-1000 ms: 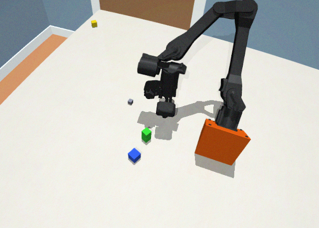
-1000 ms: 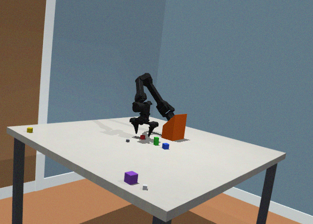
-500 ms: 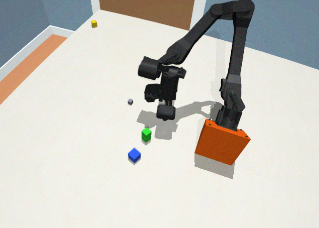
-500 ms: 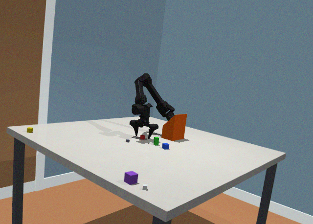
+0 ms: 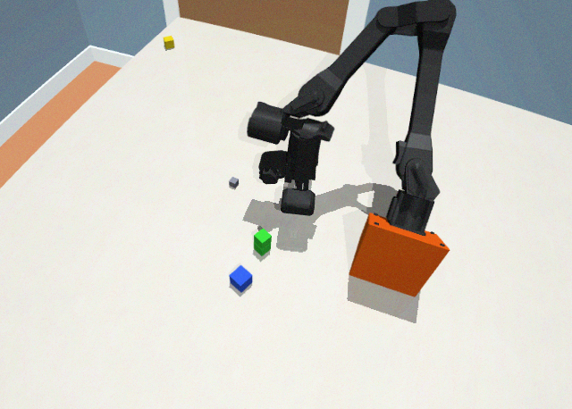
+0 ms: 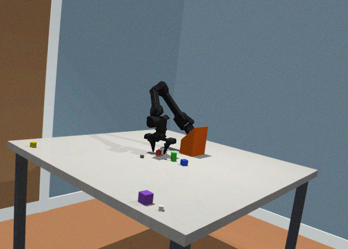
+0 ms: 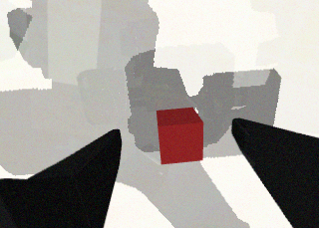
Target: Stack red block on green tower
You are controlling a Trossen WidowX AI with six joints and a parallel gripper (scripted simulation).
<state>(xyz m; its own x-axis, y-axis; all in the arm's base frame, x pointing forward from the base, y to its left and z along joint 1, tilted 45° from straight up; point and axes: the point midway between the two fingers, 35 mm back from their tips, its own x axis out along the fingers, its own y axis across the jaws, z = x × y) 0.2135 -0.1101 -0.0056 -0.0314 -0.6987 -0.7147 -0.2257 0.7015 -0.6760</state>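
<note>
Right now the blue block is 40 mm ahead of my gripper tip, 220 mm to the left of it and 10 mm above it. From my gripper tip the other things lie so: small grey block 140 mm ahead; yellow block 550 mm ahead, 430 mm to the right; red block right at my gripper tip.
</note>
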